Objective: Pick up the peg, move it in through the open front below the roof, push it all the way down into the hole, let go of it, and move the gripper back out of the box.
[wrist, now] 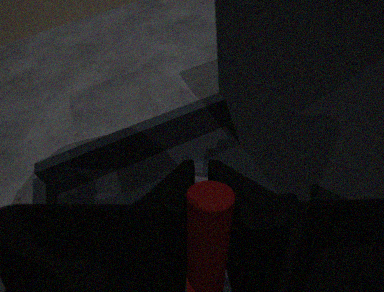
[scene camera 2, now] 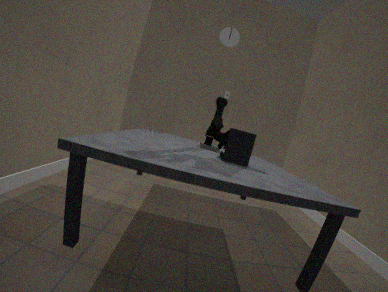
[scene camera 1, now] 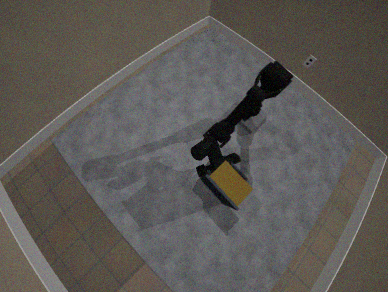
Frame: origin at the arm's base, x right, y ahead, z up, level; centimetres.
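Seen in the pictures: gripper, fingertip midpoint: (wrist: 200,169); arm's base, origin of the base link: (scene camera 2: 207,144).
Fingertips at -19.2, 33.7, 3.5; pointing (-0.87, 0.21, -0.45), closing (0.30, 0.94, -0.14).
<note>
Offsets run from my fingertips to a thing's top centre, as dx, dy, dz. Level surfaces: height alone.
The red peg {+4.2, -1.4, +3.2} (wrist: 210,225) stands upright between the fingers in the wrist view, its round top facing the camera. My gripper (wrist: 200,169) is shut on it. The box {+0.0, -2.3, +13.4} (scene camera 1: 231,183) (scene camera 2: 240,147) shows its yellow roof in scene camera 1 and a dark outer face in scene camera 2. In scene camera 1 the gripper's front end reaches to the roof's edge, and its fingertips are hidden. The wrist view shows a low box wall (wrist: 135,136) ahead of the fingers and a tall dark surface at the right. The hole does not show; whether the peg is over it cannot be told.
The grey table top {dz -6.8} (scene camera 1: 150,110) (scene camera 2: 115,142) carries the arm and the box. The arm (scene camera 1: 245,110) (scene camera 2: 218,117) reaches from its base to the box. The low wall's top edge runs slanting across the wrist view, close beyond the fingers.
</note>
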